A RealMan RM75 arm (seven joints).
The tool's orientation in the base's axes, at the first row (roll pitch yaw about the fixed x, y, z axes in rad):
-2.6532, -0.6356, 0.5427
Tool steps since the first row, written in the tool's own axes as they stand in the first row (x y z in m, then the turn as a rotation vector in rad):
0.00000, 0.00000, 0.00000, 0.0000, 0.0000, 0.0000
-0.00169, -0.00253, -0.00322, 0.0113, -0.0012, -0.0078
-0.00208, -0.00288, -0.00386, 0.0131, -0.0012, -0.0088
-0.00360, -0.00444, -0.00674, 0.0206, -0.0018, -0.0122
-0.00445, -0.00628, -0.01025, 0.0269, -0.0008, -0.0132
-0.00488, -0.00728, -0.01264, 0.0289, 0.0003, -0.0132
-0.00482, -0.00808, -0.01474, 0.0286, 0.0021, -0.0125
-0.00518, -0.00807, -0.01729, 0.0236, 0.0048, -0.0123
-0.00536, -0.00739, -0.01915, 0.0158, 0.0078, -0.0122
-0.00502, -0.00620, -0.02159, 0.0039, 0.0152, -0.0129
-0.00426, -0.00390, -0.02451, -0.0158, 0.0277, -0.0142
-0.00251, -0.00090, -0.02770, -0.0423, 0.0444, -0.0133
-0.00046, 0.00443, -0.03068, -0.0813, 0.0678, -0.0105
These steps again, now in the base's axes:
0.00000, 0.00000, 0.00000, 0.0000, 0.0000, 0.0000
-0.00359, -0.00132, 0.00224, 0.0053, 0.0002, 0.0127
-0.00423, -0.00170, 0.00260, 0.0064, 0.0003, 0.0145
-0.00696, -0.00331, 0.00433, 0.0104, 0.0015, 0.0216
-0.00955, -0.00490, 0.00701, 0.0153, 0.0028, 0.0257
-0.01103, -0.00607, 0.00883, 0.0174, 0.0029, 0.0264
-0.01198, -0.00697, 0.01066, 0.0186, 0.0022, 0.0251
-0.01275, -0.00884, 0.01226, 0.0171, -0.0014, 0.0209
-0.01278, -0.01058, 0.01322, 0.0138, -0.0064, 0.0151
-0.01223, -0.01281, 0.01470, 0.0106, -0.0164, 0.0057
-0.01071, -0.01587, 0.01636, 0.0054, -0.0331, -0.0097
-0.00808, -0.01912, 0.01853, -0.0011, -0.0537, -0.0324
-0.00358, -0.02354, 0.01986, -0.0111, -0.0824, -0.0664

